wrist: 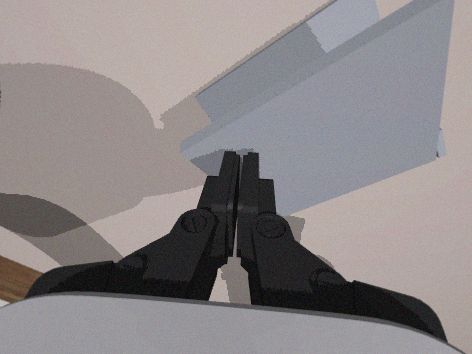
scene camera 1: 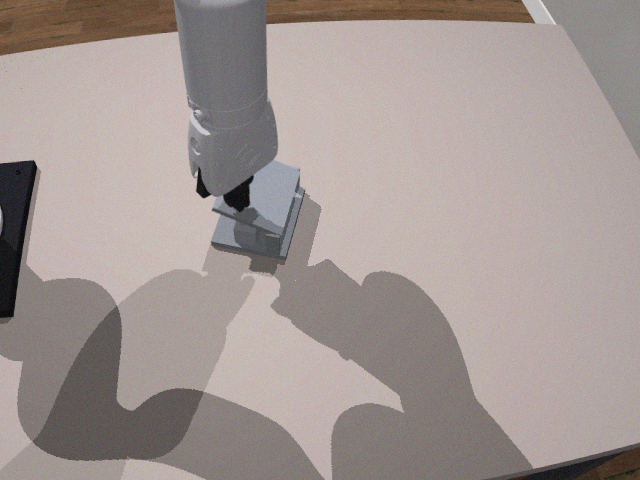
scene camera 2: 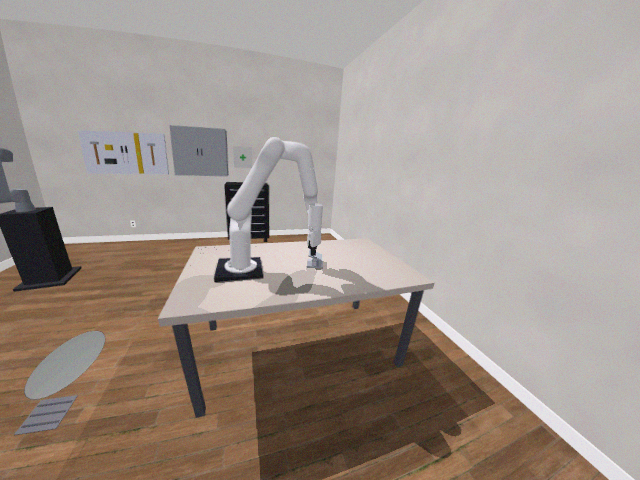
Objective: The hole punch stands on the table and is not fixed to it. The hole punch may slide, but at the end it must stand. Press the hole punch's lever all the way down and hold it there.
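The hole punch (scene camera 2: 314,262) is grey-blue and stands upright on the table. Its wide flat lever (scene camera 1: 273,193) (wrist: 340,110) is tilted above the base (scene camera 1: 223,239) (wrist: 250,75), with a gap at the left side in the scene camera 1 view. My gripper (scene camera 1: 239,208) (scene camera 2: 312,252) (wrist: 241,176) is shut with nothing between the fingers and points down. Its fingertips are at the lever's top face, near its raised edge. They appear to touch it, with the shadow meeting the tips in the wrist view. The exact contact is hard to tell.
The pale table (scene camera 1: 439,155) (scene camera 2: 361,258) carries the arm's black base plate (scene camera 1: 18,258) (scene camera 2: 222,275), left of the hole punch. The arm's shadows fall across the table's front part. A wall stands past the table's right side. A black drawer cabinet (scene camera 2: 262,211) stands behind the table.
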